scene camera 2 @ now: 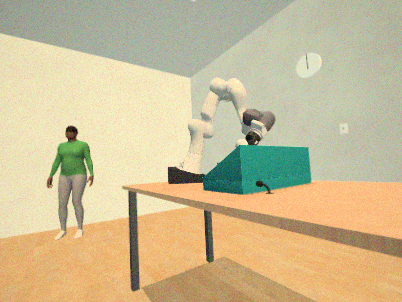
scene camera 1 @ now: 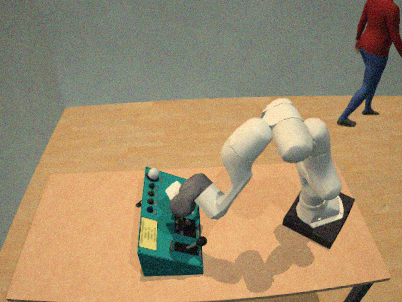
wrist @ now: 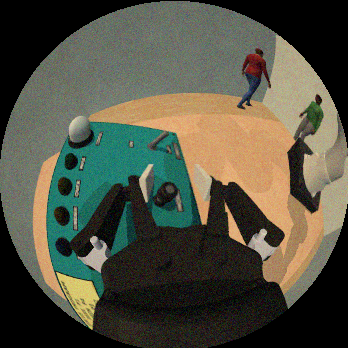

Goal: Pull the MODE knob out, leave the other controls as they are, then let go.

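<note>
The teal control panel [scene camera 1: 167,266] [scene camera 2: 277,165] [wrist: 112,160] stands on the table. A round black knob [wrist: 166,194], taken as the MODE knob, stands upright from its sloped face near the edge in the wrist view; the small label beside it is too blurred to read. My gripper [wrist: 173,172] is part open and grips nothing. Its pale fingertips stand apart, one on each side of the knob's line, with the knob nearer the left finger. In scene camera 1 the hand hides the knob, and in scene camera 2 the panel's back hides it.
A toggle switch [wrist: 159,141], a white dome [scene camera 1: 153,174] [wrist: 80,129] and several round dark lamps share the panel. A ball-topped lever [scene camera 1: 201,241] stands near its front end. A small black lever [scene camera 2: 264,186] sticks out behind. Two people stand beyond the table.
</note>
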